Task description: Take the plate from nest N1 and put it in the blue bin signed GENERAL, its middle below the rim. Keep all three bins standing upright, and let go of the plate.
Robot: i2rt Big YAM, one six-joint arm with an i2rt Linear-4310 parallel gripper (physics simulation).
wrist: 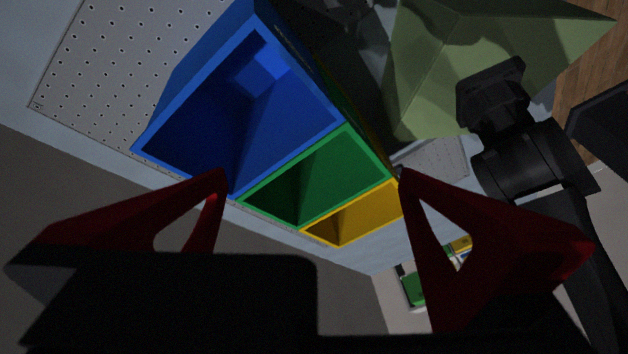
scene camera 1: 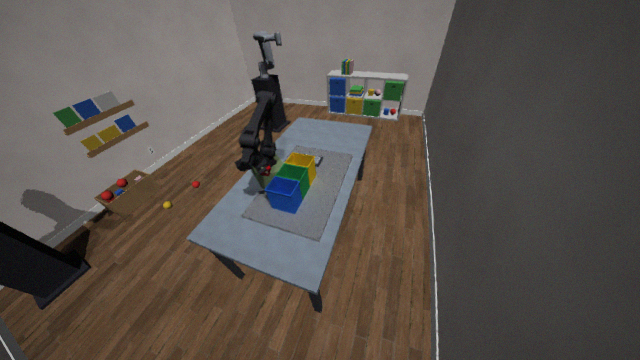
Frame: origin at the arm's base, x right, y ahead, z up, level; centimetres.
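Where they show: gripper, fingertip midpoint: [wrist: 313,177] [scene camera 1: 265,169]; arm's base, link origin: [wrist: 483,93] [scene camera 1: 268,164].
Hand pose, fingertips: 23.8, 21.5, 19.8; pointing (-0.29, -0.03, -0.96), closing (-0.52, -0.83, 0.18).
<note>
Each offset is from my fingertips to the centre of the thing, as dx, dy, dz. Level surfaces: height alone.
The blue bin @[-1.9, +7.5, -20.8] [scene camera 1: 285,199] [wrist: 280,125] stands upright at the near end of a row. The green bin @[-15.2, +6.4, -20.8] [scene camera 1: 305,187] [wrist: 335,165] and the yellow bin @[-28.4, +5.2, -20.8] [scene camera 1: 312,171] [wrist: 372,212] stand upright behind it. Faint lettering on the blue bin's side is unreadable. Inside it, a lighter blue patch shows on the far walls; I cannot tell if it is light or an object. My gripper [scene camera 1: 266,171] [wrist: 313,177] is open and empty, above and beside the bins on the arm's side. I cannot make out the plate or nest N1 in either view.
A pale green angular box [wrist: 425,75] stands beside the bin row, near the arm's base. The bins stand on a grey perforated mat @[dz -29.8] [scene camera 1: 325,200] [wrist: 110,75] on the blue-grey table @[dz -31.1] [scene camera 1: 227,225] [wrist: 30,55]. A small grey item @[-50.4, +2.2, -27.9] [scene camera 1: 318,160] lies behind the yellow bin.
</note>
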